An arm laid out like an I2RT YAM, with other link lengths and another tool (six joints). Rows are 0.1 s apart.
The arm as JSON. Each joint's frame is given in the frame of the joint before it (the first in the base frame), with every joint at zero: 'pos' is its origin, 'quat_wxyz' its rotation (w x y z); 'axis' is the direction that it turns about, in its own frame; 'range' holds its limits. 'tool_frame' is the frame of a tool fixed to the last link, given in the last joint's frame.
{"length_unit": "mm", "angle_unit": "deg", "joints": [
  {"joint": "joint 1", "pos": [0.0, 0.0, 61.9], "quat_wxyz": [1.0, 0.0, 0.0, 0.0], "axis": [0.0, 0.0, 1.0], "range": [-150.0, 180.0]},
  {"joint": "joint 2", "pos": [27.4, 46.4, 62.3], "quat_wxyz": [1.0, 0.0, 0.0, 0.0], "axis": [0.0, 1.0, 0.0], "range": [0.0, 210.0]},
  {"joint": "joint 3", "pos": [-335.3, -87.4, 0.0], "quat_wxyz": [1.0, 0.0, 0.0, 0.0], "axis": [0.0, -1.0, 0.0], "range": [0.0, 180.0]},
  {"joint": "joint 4", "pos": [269.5, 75.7, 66.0], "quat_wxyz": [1.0, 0.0, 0.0, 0.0], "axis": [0.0, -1.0, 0.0], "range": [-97.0, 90.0]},
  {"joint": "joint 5", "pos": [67.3, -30.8, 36.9], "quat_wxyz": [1.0, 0.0, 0.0, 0.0], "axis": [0.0, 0.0, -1.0], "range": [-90.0, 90.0]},
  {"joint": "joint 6", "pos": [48.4, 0.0, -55.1], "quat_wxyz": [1.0, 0.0, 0.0, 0.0], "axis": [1.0, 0.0, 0.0], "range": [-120.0, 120.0]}
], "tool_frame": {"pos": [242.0, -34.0, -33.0], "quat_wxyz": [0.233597, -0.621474, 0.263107, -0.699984]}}
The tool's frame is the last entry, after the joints.
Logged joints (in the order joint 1, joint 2, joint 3, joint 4, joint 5, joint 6), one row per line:
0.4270 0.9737 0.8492 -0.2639 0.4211 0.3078
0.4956 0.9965 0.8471 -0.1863 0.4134 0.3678
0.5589 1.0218 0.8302 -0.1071 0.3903 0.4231
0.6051 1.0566 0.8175 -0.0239 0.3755 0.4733
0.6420 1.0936 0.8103 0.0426 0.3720 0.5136
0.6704 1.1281 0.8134 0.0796 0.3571 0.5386
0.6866 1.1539 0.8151 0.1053 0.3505 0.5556
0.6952 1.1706 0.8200 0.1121 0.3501 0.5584
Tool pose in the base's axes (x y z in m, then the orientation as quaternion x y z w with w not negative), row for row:
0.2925 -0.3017 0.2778 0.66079 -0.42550 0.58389 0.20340
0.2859 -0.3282 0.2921 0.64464 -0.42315 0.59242 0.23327
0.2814 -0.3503 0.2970 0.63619 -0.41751 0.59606 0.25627
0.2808 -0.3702 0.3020 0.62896 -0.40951 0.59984 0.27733
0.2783 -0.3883 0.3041 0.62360 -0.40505 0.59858 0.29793
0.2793 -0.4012 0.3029 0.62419 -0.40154 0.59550 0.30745
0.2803 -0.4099 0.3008 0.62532 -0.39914 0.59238 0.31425
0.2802 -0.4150 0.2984 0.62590 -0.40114 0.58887 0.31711
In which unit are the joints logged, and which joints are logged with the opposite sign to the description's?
The joints are logged in radians. Opposite sign: joint 1, joint 6.
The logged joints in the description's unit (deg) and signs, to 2 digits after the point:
-24.47 55.79 48.66 -15.12 24.13 -17.64
-28.40 57.10 48.54 -10.67 23.69 -21.07
-32.02 58.54 47.57 -6.14 22.36 -24.24
-34.67 60.54 46.84 -1.37 21.51 -27.12
-36.78 62.66 46.43 2.44 21.31 -29.43
-38.41 64.64 46.60 4.56 20.46 -30.86
-39.34 66.11 46.70 6.03 20.08 -31.83
-39.83 67.07 46.98 6.42 20.06 -31.99

